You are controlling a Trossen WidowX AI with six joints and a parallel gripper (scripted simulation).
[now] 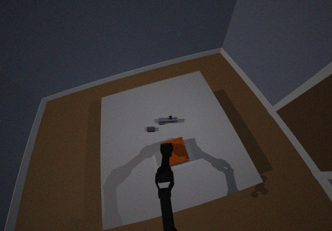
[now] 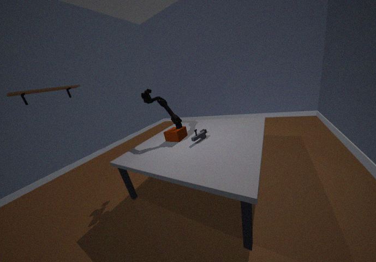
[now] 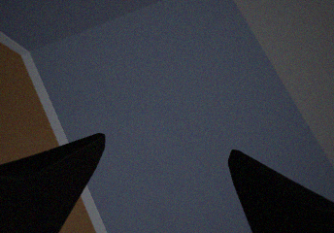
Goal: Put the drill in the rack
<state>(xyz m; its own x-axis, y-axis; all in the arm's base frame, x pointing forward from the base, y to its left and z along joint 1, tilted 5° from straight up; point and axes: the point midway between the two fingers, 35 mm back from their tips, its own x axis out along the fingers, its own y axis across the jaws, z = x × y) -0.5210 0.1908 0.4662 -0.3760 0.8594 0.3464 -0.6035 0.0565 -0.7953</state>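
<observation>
Now: the dark key 83 cm ahead of my gripper tip, 45 cm below it and 35 cm to the right of it. From my gripper tip the other things lie so: drill 84 cm ahead, 49 cm below, 30 cm to the right.
</observation>
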